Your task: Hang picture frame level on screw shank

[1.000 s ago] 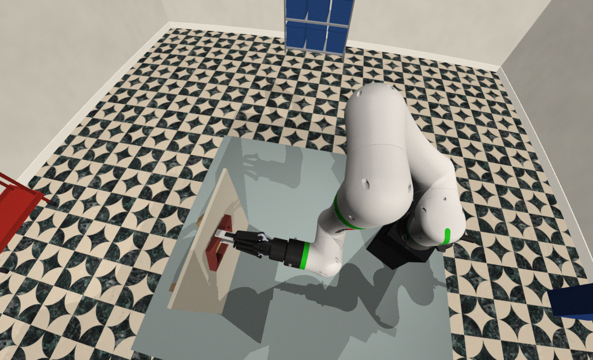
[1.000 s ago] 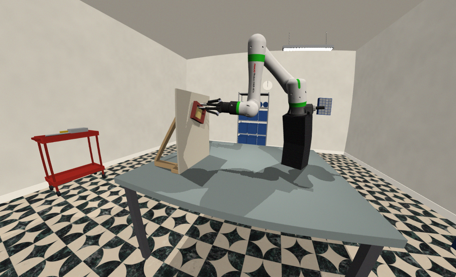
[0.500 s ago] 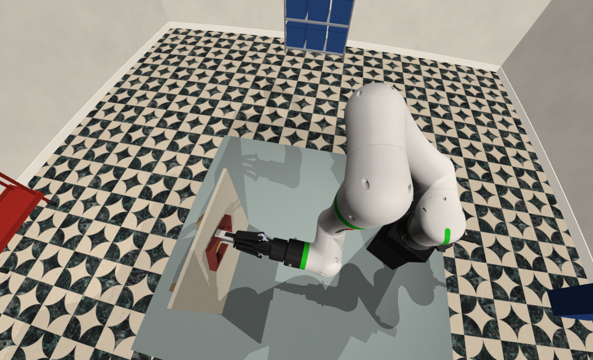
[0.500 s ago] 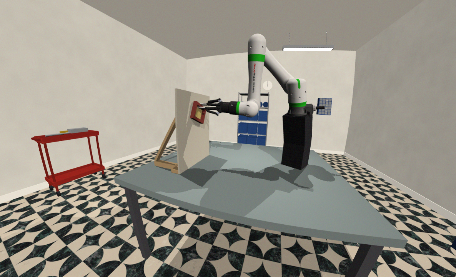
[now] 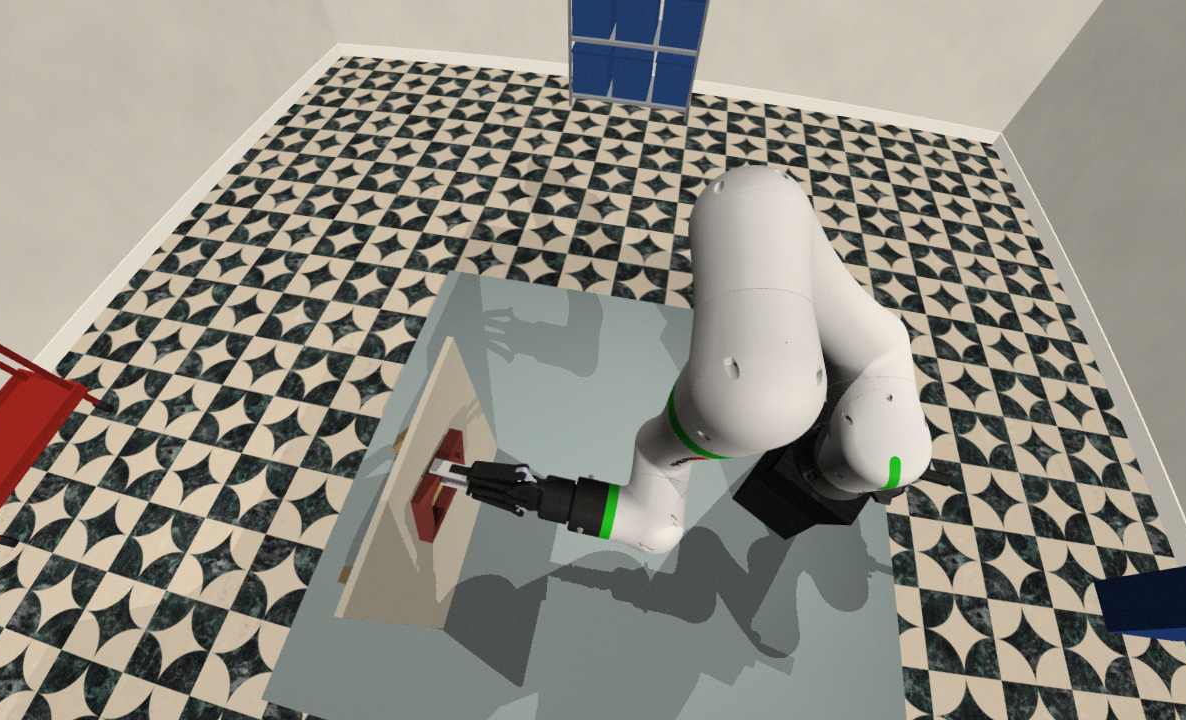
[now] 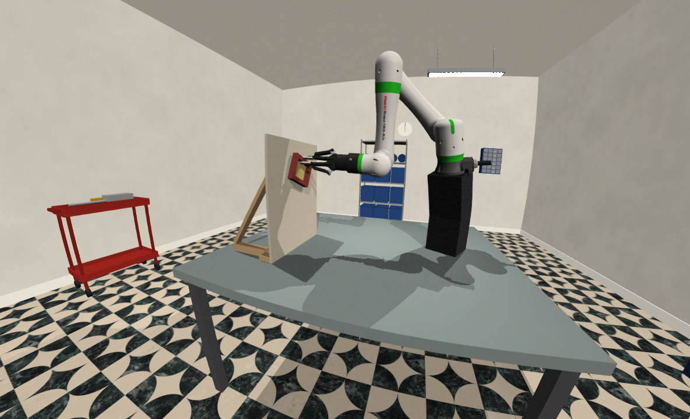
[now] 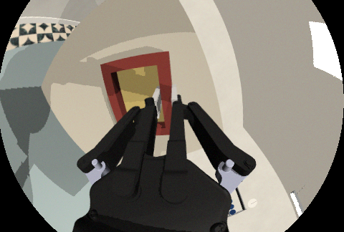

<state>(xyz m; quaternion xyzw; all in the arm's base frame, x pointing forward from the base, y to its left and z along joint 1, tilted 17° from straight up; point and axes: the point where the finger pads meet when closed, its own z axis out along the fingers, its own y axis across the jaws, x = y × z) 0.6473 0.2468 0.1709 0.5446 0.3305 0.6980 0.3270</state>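
The red picture frame is 3 cm ahead of my hand, 2 cm to the left of it and 5 cm below it. From my hand the other things lie so: beige board: 5 cm ahead, 2 cm to the left, 18 cm below.
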